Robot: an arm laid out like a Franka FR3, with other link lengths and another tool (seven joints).
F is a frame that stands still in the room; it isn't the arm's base.
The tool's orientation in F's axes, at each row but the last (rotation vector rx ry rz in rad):
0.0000, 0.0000, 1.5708
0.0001, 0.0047, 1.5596
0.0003, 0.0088, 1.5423
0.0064, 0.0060, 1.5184
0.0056, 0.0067, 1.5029
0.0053, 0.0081, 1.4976
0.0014, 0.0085, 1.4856
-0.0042, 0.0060, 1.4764
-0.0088, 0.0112, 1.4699
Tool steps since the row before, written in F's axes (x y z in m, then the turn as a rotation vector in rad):
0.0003, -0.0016, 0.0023, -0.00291, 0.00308, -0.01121
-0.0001, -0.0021, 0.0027, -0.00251, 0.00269, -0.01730
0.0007, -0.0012, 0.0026, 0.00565, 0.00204, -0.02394
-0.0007, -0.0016, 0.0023, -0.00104, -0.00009, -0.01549
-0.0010, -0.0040, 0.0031, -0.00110, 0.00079, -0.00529
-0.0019, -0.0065, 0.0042, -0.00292, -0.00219, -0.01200
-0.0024, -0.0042, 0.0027, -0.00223, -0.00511, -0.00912
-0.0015, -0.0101, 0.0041, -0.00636, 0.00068, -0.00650
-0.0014, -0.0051, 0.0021, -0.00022, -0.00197, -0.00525
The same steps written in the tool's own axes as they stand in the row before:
-0.0016, -0.0003, 0.0023, 0.00308, 0.00291, -0.01121
-0.0021, 0.0001, 0.0027, 0.00271, 0.00249, -0.01730
-0.0012, -0.0007, 0.0026, 0.00233, -0.00573, -0.02390
-0.0016, 0.0006, 0.0023, -0.00015, 0.00091, -0.01550
-0.0041, 0.0008, 0.0031, 0.00072, 0.00111, -0.00530
-0.0066, 0.0015, 0.0042, -0.00237, 0.00265, -0.01203
-0.0044, 0.0021, 0.0027, -0.00524, 0.00173, -0.00916
-0.0102, 0.0005, 0.0040, 0.00012, 0.00639, -0.00650
-0.0052, 0.0009, 0.0020, -0.00191, 0.00002, -0.00528

